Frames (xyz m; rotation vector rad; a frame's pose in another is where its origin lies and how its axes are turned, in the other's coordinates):
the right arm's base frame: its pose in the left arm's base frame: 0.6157 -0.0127 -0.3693 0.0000 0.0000 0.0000
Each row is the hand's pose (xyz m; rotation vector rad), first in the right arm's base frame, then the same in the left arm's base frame.
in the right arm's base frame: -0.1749 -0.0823 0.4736 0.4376 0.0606 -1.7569
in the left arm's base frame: 0.4408 -0.0950 0.1043 0.4376 0.0606 -1.7569
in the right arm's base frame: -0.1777 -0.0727 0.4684 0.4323 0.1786 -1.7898
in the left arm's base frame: 0.4380 -0.0854 0.0991 0.4323 0.1786 -1.7898
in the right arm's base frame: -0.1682 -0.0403 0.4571 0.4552 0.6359 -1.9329
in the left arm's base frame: 0.4475 -0.0530 0.0878 0.4552 0.6359 -1.9329
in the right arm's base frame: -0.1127 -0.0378 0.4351 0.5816 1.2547 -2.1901
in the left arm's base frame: 0.5030 -0.0505 0.0658 0.5816 1.2547 -2.1901
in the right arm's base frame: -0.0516 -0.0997 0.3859 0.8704 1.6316 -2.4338
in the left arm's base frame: 0.5641 -0.1124 0.0166 0.8704 1.6316 -2.4338
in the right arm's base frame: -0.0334 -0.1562 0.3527 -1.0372 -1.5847 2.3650
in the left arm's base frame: 0.5823 -0.1689 -0.0166 -1.0372 -1.5847 2.3650
